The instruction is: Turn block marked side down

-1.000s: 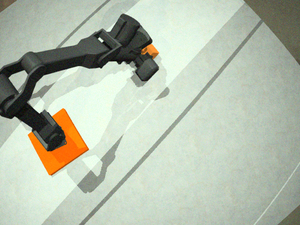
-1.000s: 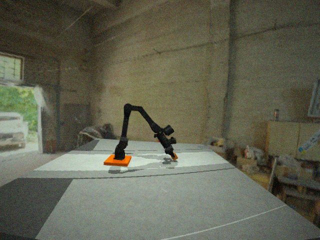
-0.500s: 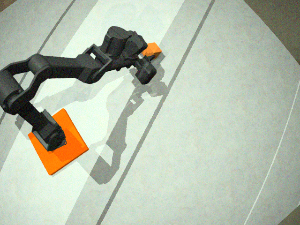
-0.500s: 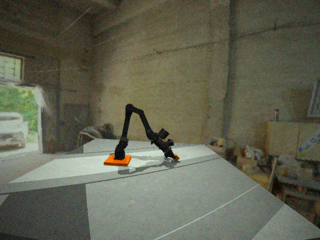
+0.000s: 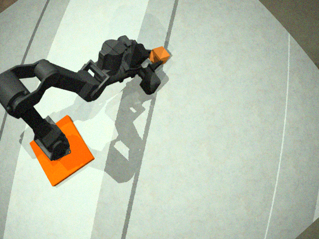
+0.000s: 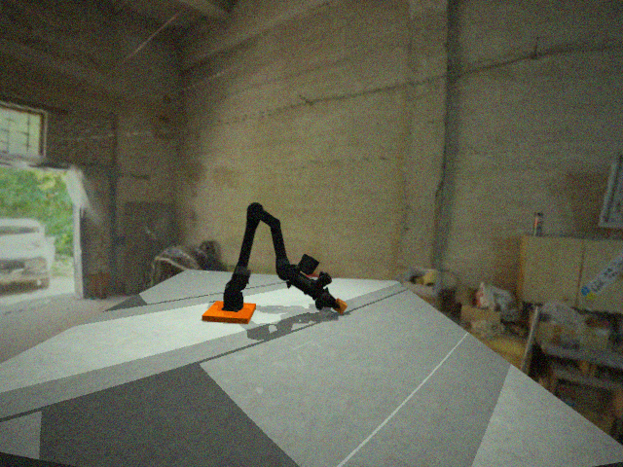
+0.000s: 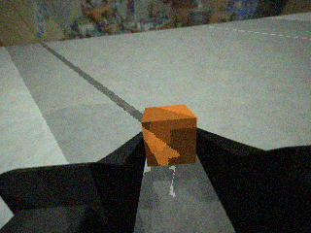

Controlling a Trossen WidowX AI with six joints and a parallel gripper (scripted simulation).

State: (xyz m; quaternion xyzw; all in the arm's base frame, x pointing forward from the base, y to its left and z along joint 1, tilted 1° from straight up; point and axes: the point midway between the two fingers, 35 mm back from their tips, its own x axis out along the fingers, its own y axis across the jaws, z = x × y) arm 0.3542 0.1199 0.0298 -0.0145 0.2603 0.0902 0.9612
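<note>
Right now the orange block is 1 cm below my gripper tip.
</note>
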